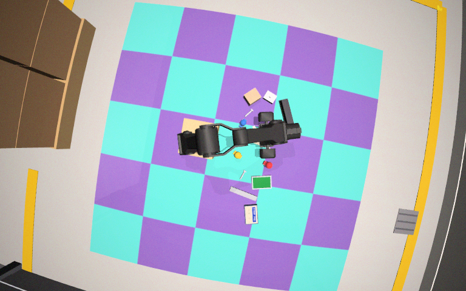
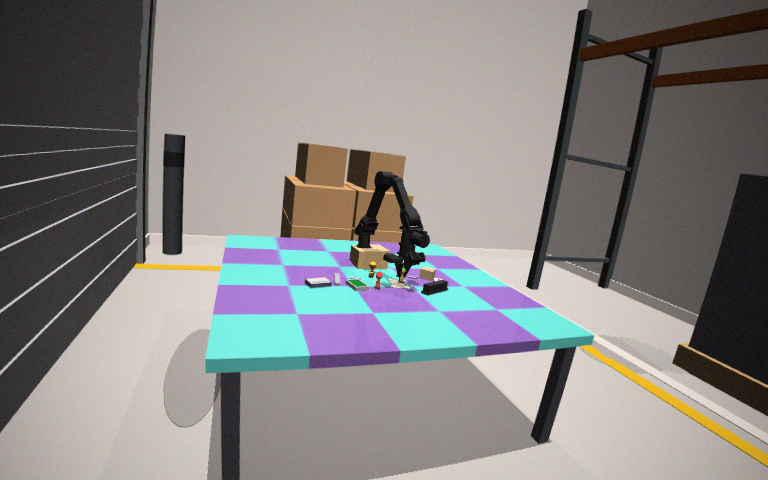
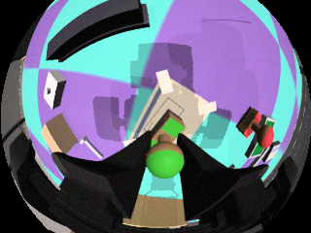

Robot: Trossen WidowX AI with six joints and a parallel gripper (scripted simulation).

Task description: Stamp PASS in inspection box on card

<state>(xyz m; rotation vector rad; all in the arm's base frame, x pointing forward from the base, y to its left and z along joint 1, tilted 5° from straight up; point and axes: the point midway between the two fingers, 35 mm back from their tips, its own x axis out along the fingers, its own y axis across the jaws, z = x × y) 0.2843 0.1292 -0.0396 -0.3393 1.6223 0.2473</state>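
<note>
Now: gripper tip 10 mm to the left of the cream card and 40 mm above it. Round my gripper tip: blue stamp (110 mm behind, 20 mm to the left, 10 mm below); red-knobbed stamp (60 mm ahead, 110 mm to the right, 10 mm below); green-knobbed stamp (right at my gripper tip).
</note>
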